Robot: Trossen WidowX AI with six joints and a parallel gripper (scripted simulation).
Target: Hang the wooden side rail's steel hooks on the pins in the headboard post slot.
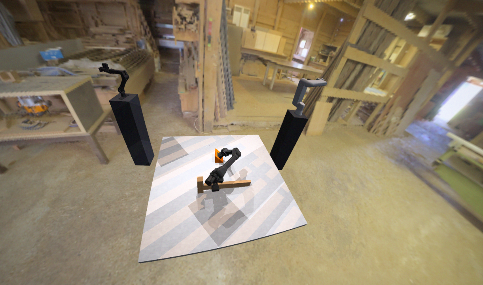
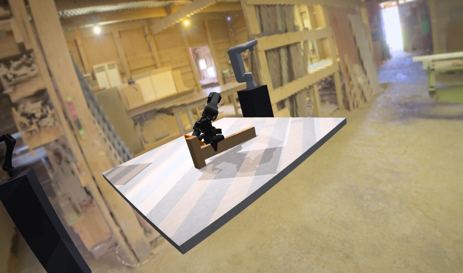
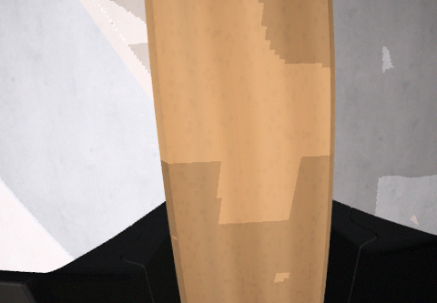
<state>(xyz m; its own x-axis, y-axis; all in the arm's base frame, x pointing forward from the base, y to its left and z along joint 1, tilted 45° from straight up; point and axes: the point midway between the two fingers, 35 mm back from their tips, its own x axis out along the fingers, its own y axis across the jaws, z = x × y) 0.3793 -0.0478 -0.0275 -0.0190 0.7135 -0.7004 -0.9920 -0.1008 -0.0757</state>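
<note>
The headboard post lies 1 cm ahead of my gripper tip, 12 cm to the right of it and 5 cm above it.
</note>
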